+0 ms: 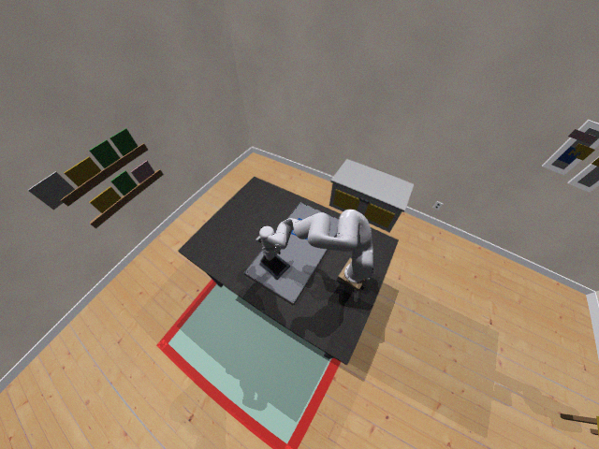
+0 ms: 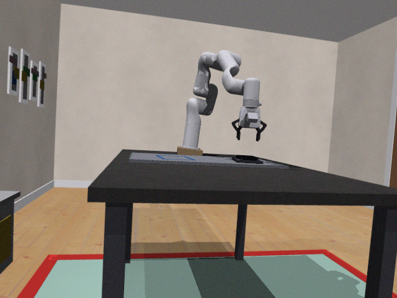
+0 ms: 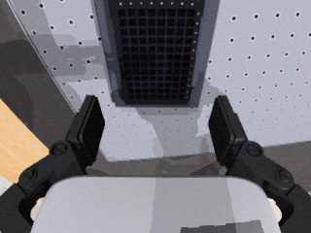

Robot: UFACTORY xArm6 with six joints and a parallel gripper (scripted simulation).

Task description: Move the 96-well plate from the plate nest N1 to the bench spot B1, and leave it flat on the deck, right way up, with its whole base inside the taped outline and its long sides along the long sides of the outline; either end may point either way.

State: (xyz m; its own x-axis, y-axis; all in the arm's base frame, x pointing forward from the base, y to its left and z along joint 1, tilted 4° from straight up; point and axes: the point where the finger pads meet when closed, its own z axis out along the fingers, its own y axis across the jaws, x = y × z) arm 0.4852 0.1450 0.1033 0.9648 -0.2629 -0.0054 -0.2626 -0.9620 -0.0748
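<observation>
Right now my hand is 9 cm above the black 96-well plate. Also, from my hand: plate nest N1 (11 cm below).
</observation>
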